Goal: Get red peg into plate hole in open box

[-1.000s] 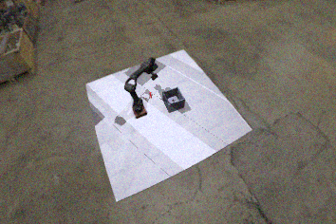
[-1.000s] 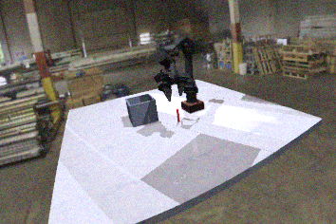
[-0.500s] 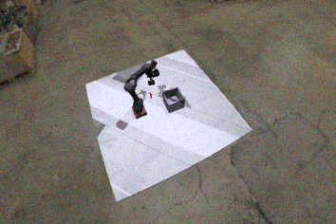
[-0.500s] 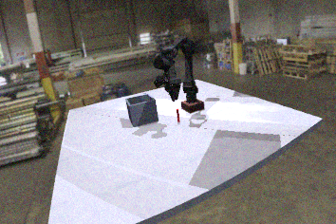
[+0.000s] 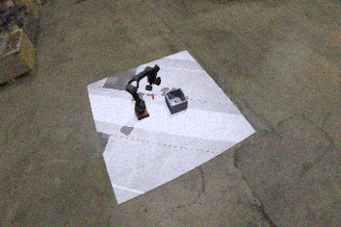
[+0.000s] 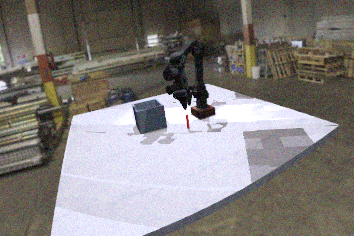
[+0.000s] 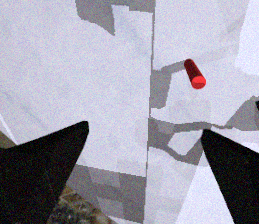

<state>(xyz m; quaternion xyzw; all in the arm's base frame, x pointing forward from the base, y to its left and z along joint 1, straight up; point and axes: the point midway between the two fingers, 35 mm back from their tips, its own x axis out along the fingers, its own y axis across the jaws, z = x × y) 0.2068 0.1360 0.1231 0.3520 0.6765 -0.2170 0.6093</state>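
Now: gripper tip 10 cm above the red peg, 5 cm to the left of it and 2 cm past it. Also, from my gripper tip: pale plate: 24 cm to the right, 12 cm ahead, 9 cm below.
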